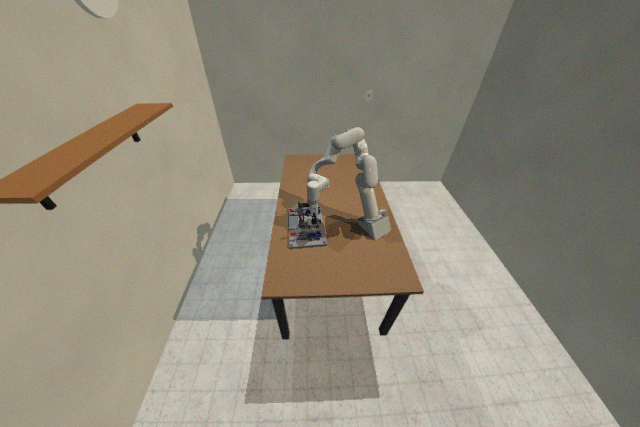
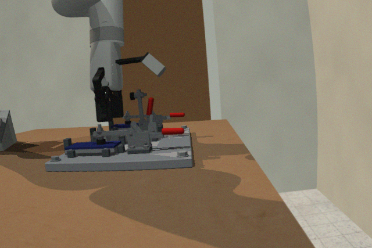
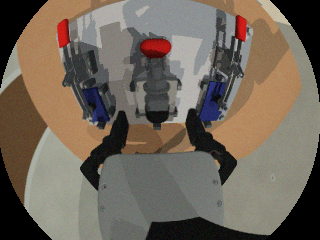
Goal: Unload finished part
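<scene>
My hand is 4 cm above the grey finished part and 1 cm past it. From my hand the other things lie so: blue blank (11 cm to the right, 5 cm below, 1 cm behind); grey fixture plate (7 cm below, 5 cm ahead).
</scene>
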